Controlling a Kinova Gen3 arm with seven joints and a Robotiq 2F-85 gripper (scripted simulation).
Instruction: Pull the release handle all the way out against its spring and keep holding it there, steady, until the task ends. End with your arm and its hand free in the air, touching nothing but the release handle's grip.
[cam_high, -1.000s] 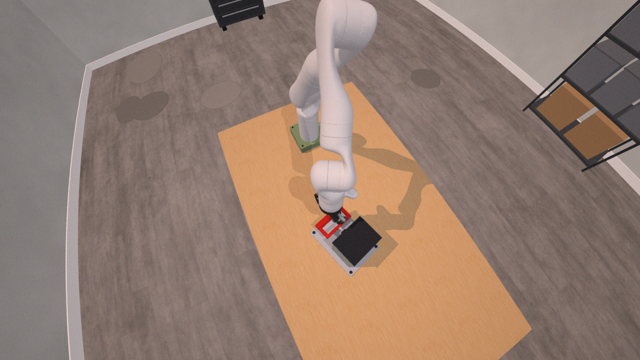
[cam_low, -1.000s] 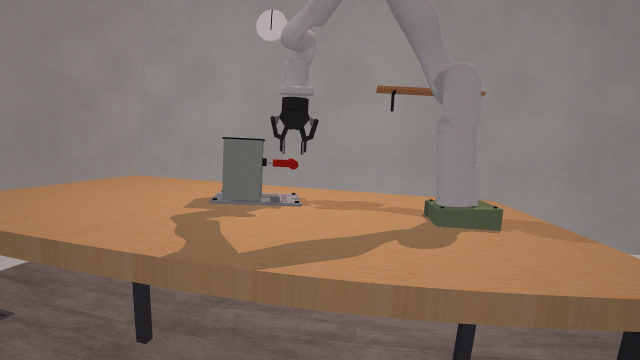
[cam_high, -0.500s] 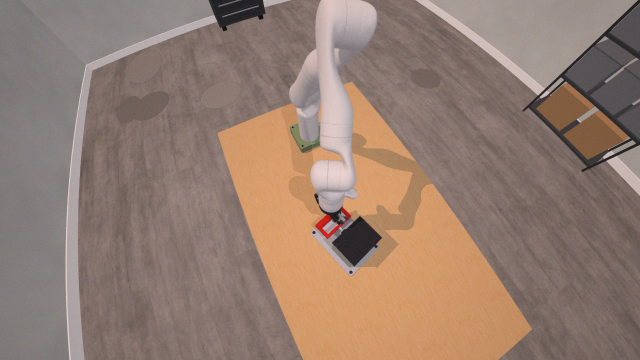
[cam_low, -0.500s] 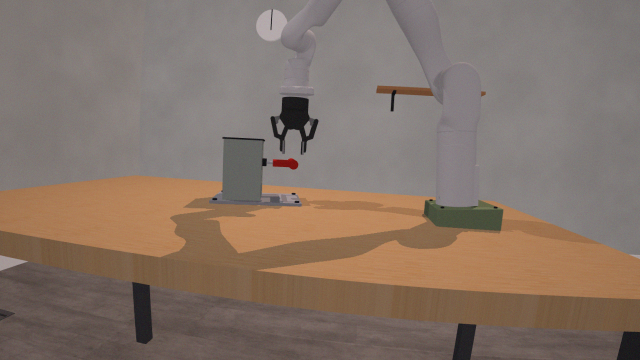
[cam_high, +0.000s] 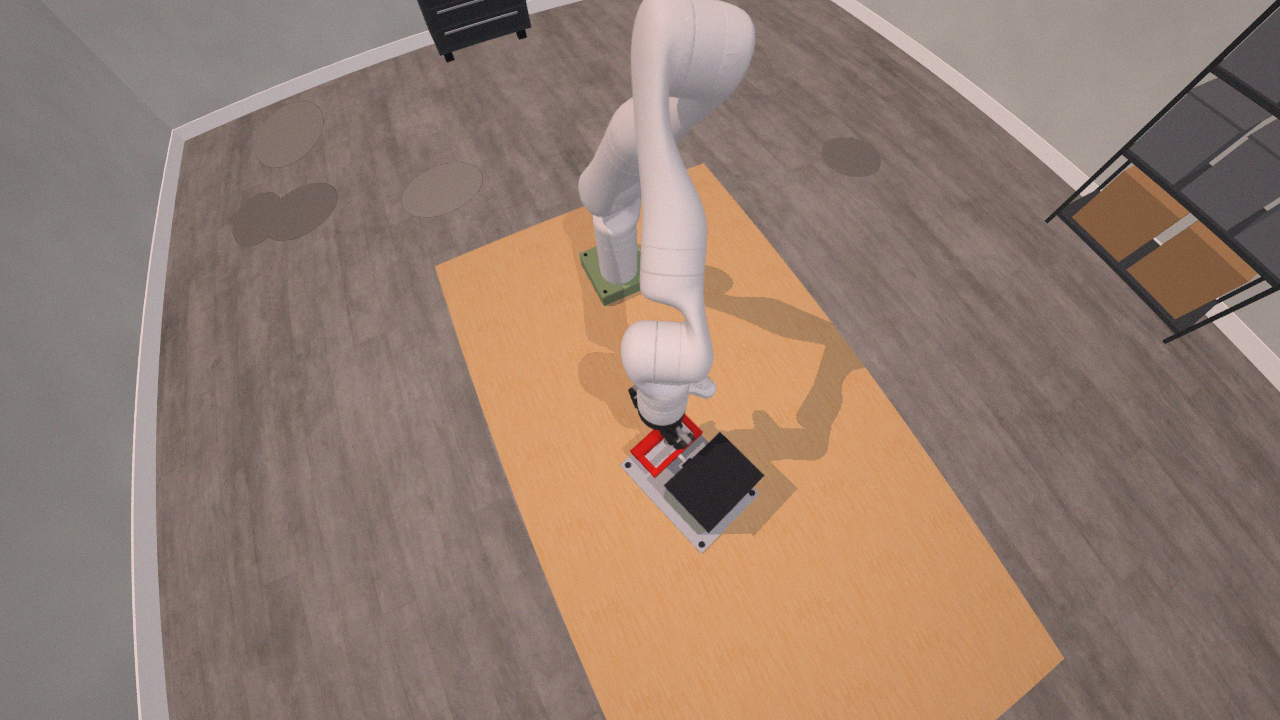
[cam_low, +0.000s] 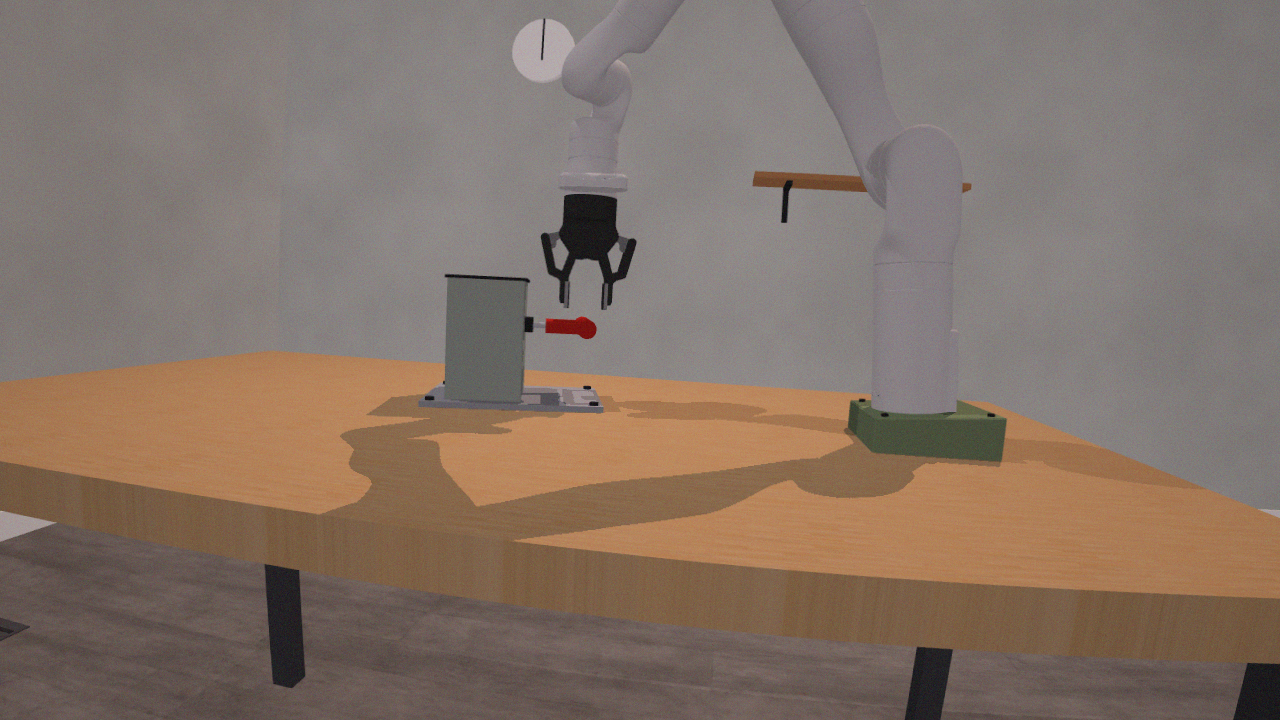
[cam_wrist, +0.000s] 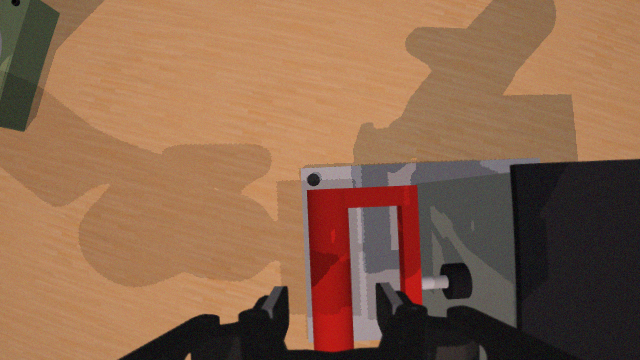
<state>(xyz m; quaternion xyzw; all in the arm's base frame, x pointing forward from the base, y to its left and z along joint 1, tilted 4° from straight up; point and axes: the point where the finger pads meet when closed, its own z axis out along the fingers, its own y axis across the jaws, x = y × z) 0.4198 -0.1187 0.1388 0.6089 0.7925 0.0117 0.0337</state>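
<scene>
Right now the red release handle is 50 mm ahead of my hand, 10 mm to the left of it and 40 mm below it. Also, from my hand: baseplate 90 mm ahead, 20 mm to the left, 140 mm below.
</scene>
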